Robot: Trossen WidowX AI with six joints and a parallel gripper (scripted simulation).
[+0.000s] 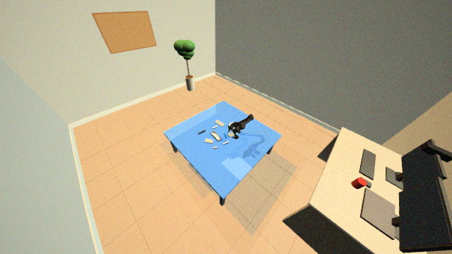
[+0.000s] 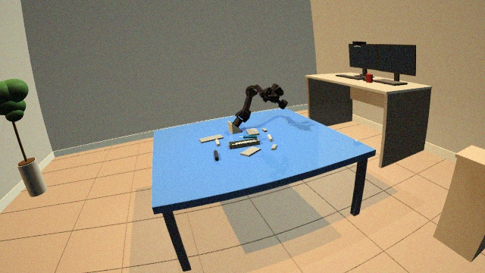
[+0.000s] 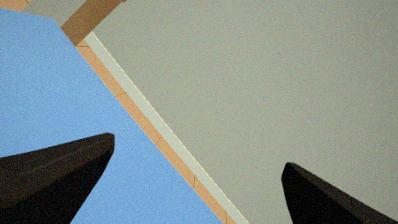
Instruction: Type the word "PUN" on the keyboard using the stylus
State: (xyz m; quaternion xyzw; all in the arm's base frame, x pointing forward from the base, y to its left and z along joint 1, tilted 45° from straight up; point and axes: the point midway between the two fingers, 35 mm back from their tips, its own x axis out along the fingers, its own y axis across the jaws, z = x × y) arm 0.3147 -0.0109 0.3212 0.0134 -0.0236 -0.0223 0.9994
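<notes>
Right now my gripper tip is 260 mm above the stylus, 220 mm to the left of it and 160 mm past it. Round my gripper tip: stylus tip 260 mm below, 250 mm to the right, 180 mm behind; then dark cylinder 490 mm to the right, 250 mm below, 50 mm ahead.
</notes>
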